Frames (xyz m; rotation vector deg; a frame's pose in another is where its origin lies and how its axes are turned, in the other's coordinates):
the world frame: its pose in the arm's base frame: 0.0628 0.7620 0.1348 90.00 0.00 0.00
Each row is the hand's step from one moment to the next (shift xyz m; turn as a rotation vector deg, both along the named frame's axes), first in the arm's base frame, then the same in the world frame.
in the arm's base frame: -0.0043 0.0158 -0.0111 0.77 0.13 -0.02
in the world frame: -0.0043 -0.0111 -0.0158 0.77 -0.02 -0.13
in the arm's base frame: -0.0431 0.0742 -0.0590 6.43 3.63 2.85
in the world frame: -0.0431 -0.0590 -0.0742 6.43 2.85 -3.63
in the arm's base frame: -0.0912 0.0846 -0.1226 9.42 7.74 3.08
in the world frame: -0.0912 -0.1226 -0.0846 9.42 3.08 -7.74
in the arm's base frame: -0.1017 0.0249 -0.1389 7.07 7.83 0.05
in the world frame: -0.1017 -0.1389 -0.0249 7.07 0.05 -7.83
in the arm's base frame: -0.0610 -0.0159 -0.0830 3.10 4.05 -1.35
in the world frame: -0.0610 -0.0830 0.0159 3.10 -1.35 -4.05
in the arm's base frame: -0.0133 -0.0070 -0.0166 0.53 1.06 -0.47
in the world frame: -0.0133 -0.0166 0.0070 0.53 -0.47 -1.06
